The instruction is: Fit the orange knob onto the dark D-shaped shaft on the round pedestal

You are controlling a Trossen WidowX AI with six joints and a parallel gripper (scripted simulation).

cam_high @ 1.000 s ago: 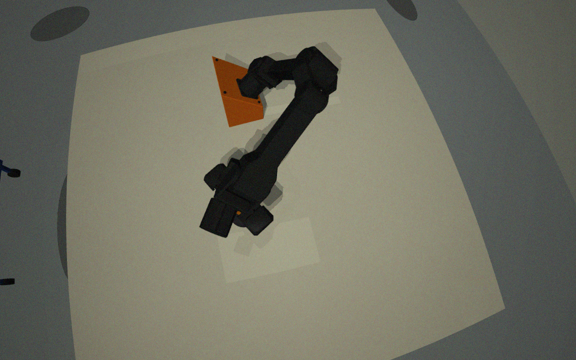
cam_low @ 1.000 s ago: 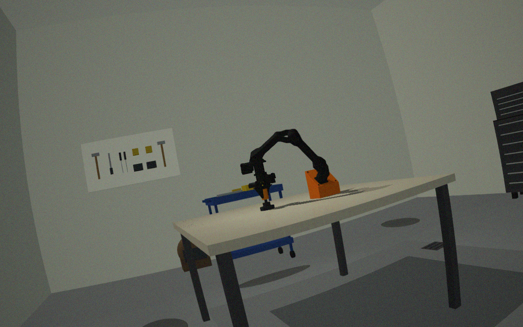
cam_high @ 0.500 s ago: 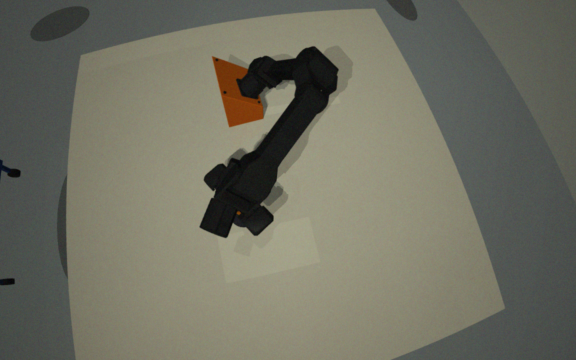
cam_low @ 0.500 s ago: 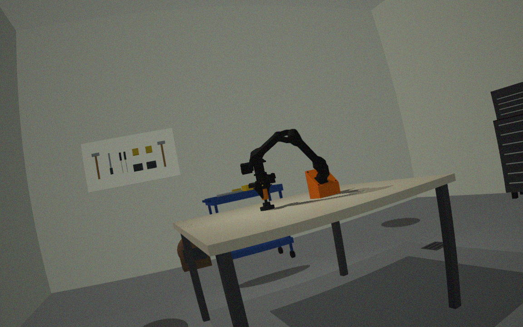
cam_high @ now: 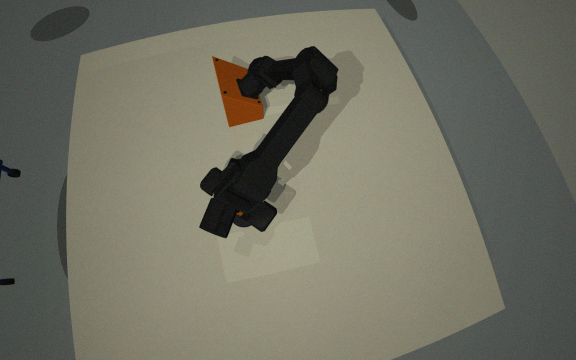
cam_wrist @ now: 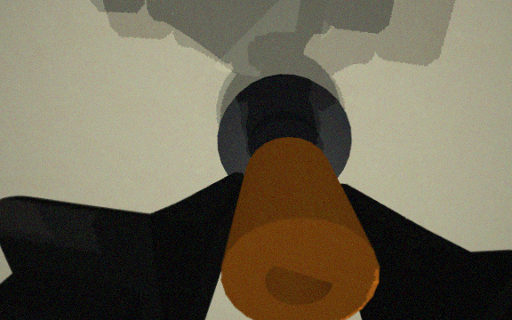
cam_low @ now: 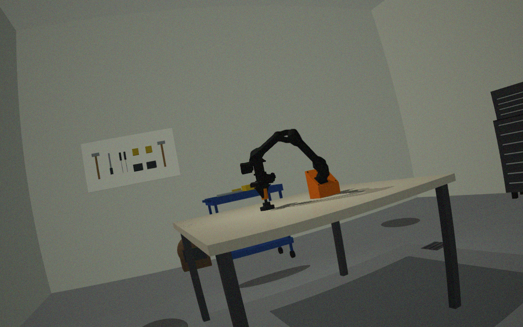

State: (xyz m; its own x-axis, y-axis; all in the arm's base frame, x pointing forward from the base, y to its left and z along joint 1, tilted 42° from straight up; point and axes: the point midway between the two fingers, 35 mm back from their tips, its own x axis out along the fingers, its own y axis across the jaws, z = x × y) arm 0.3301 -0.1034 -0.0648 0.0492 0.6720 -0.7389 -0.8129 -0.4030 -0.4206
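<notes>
Right now the orange knob is 20 mm above my gripper tip. Also, from my gripper tip: dark round pedestal 40 mm below.
</notes>
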